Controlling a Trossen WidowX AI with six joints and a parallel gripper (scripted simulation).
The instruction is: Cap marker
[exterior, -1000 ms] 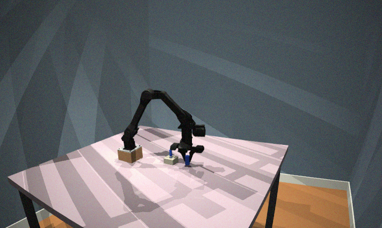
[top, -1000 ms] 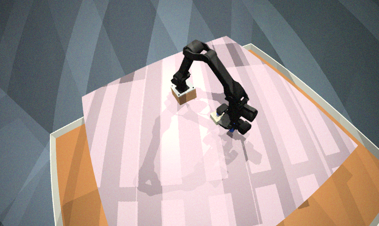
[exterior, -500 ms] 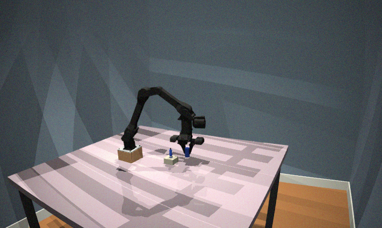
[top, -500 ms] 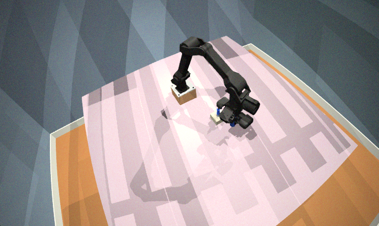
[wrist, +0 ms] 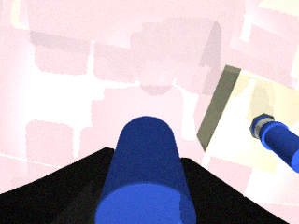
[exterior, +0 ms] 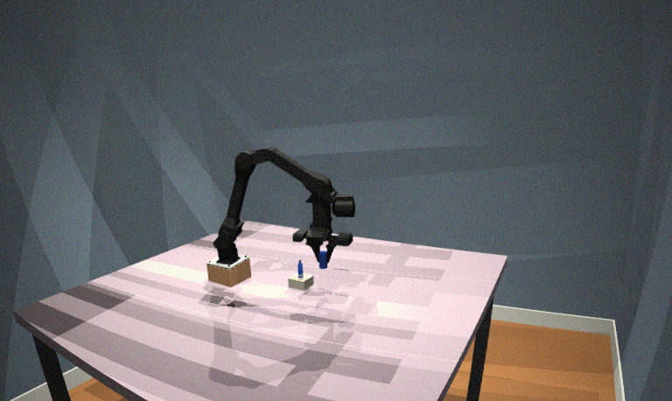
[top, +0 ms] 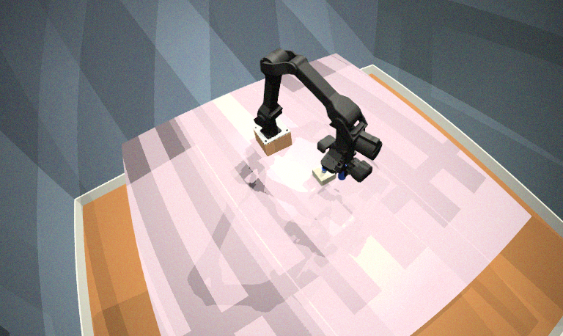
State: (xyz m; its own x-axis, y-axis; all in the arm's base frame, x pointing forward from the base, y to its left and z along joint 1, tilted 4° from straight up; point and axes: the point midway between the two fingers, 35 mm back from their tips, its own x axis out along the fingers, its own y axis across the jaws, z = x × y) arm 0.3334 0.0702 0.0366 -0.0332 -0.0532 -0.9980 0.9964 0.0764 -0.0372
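Right now the blue marker is 80 mm behind my gripper tip, 10 mm to the right of it and 30 mm below it. Also, from my gripper tip: block 80 mm behind, 10 mm to the right, 70 mm below; then blue cap 10 mm above.
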